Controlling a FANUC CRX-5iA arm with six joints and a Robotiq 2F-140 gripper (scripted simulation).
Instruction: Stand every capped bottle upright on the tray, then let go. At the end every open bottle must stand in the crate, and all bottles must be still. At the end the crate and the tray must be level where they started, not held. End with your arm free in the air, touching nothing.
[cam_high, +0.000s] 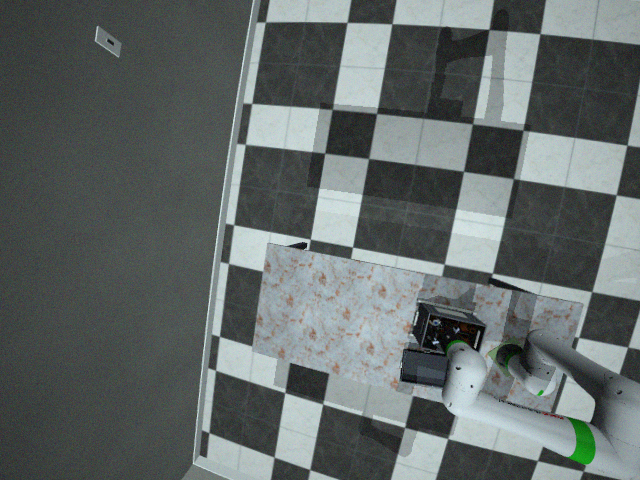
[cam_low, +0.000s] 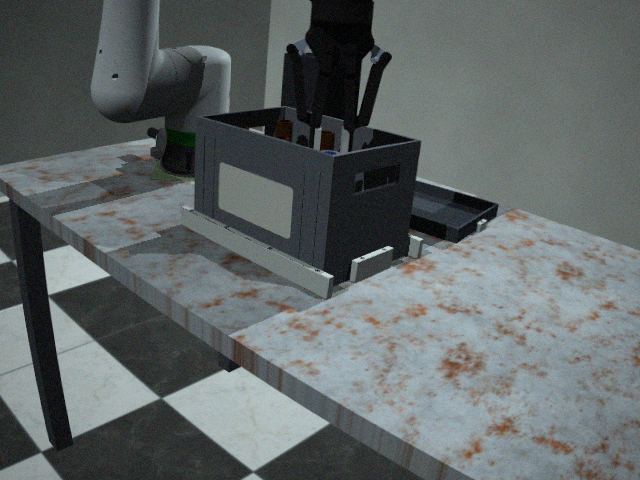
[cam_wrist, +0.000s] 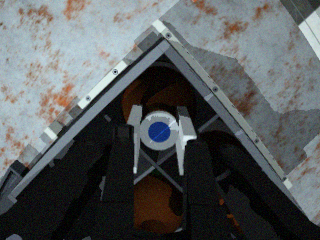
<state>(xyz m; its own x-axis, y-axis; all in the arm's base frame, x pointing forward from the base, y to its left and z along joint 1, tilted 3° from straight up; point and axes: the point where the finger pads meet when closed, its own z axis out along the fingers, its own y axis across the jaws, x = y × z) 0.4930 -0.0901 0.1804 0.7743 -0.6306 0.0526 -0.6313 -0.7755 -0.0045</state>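
Right now my hand is 8 cm above the capped bottle. Also, from my hand: dark tray 9 cm behind, 32 cm to the left, 15 cm below; then dark grey crate 9 cm behind, 3 cm to the left, 8 cm below.
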